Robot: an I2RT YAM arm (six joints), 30 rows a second.
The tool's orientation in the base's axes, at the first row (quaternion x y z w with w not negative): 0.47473, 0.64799, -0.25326, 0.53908
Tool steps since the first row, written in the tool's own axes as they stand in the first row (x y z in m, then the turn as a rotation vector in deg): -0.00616, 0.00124, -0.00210, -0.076, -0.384, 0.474; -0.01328, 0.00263, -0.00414, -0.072, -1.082, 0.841; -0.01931, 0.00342, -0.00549, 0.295, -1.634, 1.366; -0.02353, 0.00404, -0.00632, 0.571, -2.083, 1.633; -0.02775, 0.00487, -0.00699, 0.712, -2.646, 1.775; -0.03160, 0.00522, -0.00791, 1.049, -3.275, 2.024; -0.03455, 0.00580, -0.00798, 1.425, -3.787, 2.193; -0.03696, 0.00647, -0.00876, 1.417, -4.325, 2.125; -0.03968, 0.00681, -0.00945, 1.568, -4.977, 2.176; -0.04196, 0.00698, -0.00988, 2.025, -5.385, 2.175; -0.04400, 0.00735, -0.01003, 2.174, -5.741, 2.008; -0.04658, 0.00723, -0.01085, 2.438, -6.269, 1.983; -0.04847, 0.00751, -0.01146, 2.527, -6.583, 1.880
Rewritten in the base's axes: -0.00006, 0.00018, 0.00662, -0.126, -0.586, -0.137; 0.00002, 0.00004, 0.01416, -0.578, -1.187, -0.375; -0.00009, -0.00056, 0.02036, -0.816, -1.734, -0.974; -0.00006, -0.00104, 0.02467, -1.084, -2.053, -1.393; 0.00024, -0.00157, 0.02898, -1.514, -2.361, -1.670; 0.00000, -0.00197, 0.03293, -1.948, -2.720, -2.174; 0.00039, -0.00268, 0.03583, -2.314, -2.949, -2.671; 0.00055, -0.00256, 0.03844, -2.823, -3.121, -2.742; 0.00045, -0.00277, 0.04126, -3.374, -3.387, -3.018; 0.00033, -0.00312, 0.04356, -3.722, -3.401, -3.522; 0.00053, -0.00354, 0.04558, -4.110, -3.360, -3.679; -0.00004, -0.00378, 0.04822, -4.582, -3.471, -4.017; -0.00013, -0.00380, 0.05023, -4.906, -3.486, -4.128
